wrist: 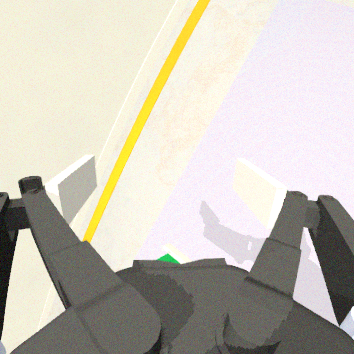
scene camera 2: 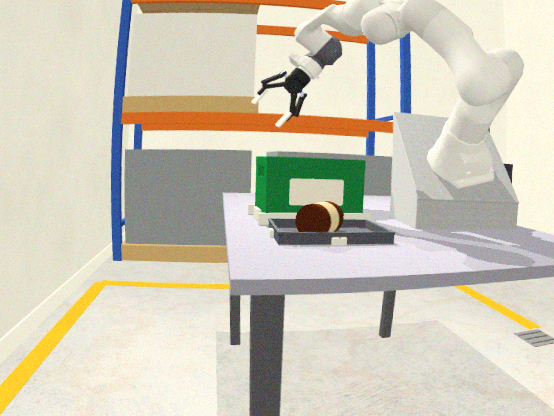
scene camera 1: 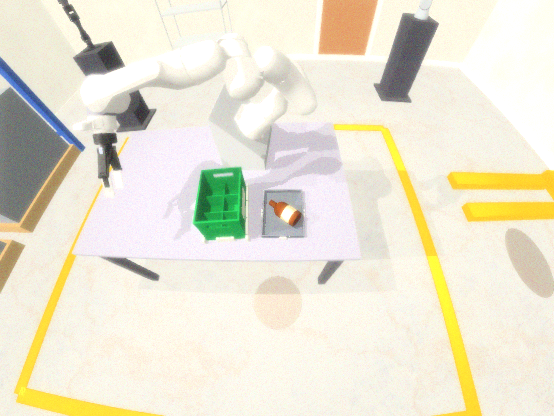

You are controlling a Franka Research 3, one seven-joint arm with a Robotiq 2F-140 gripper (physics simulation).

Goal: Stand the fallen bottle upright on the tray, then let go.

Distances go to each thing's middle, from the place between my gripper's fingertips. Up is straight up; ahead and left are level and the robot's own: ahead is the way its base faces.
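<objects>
I can see that the brown bottle (scene camera 2: 327, 216) is far below my hand, a little behind my hand and far to the left of my hand.
</objects>
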